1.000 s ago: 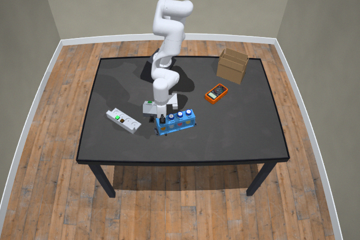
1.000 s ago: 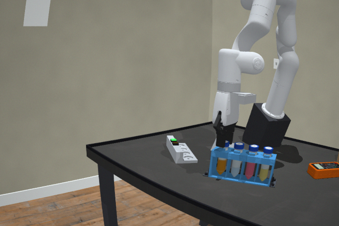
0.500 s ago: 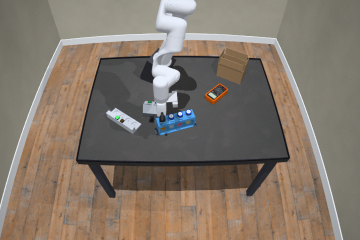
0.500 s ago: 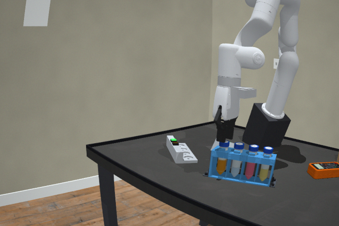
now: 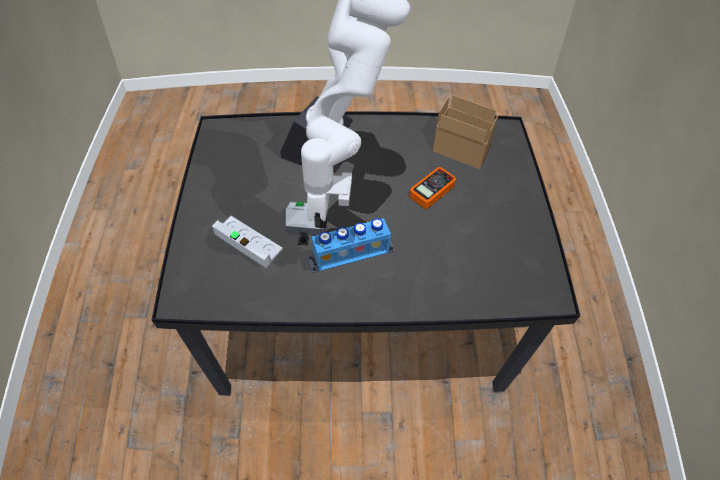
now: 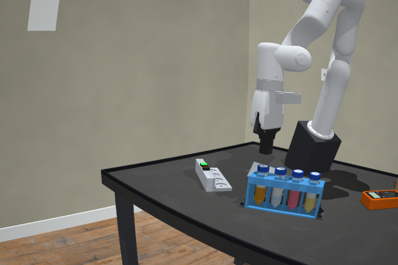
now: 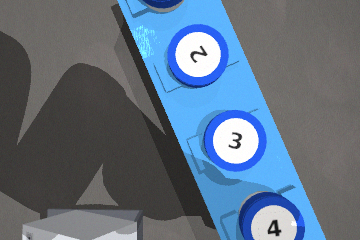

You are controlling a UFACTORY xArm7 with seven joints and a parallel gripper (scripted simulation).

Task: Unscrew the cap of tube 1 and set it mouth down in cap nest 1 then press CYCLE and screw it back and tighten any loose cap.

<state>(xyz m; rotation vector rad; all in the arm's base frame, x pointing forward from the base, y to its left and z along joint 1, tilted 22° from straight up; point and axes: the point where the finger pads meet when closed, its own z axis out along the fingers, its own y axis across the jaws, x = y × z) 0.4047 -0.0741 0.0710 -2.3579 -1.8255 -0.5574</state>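
Now: hand 130 mm past the grey key housing, 40 mm to the left of it and 120 mm above it. Round my hand: cap 1 (10 mm behind, 160 mm to the left, 60 mm below).
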